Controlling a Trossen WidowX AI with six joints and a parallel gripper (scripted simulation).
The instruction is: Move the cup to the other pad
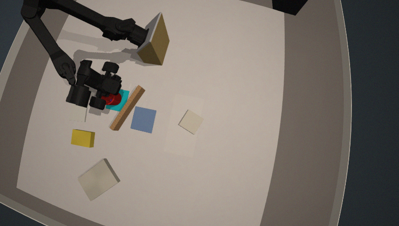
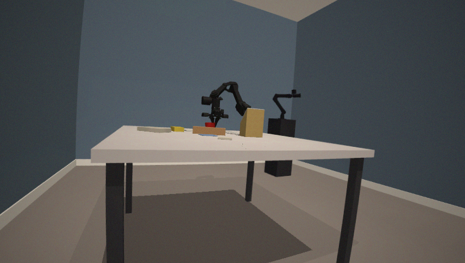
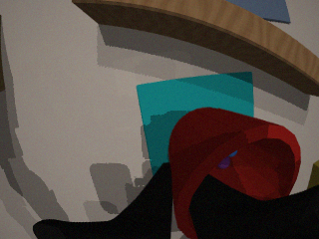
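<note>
The red cup lies 3 cm ahead of my gripper tip and 1 cm to the right of it. The rest, counted from my gripper tip: teal pad (5 cm below, 3 cm ahead); then purple marble (4 cm ahead, 2 cm to the right, 2 cm below); then brown block (7 cm to the left, 7 cm ahead, 3 cm below).
</note>
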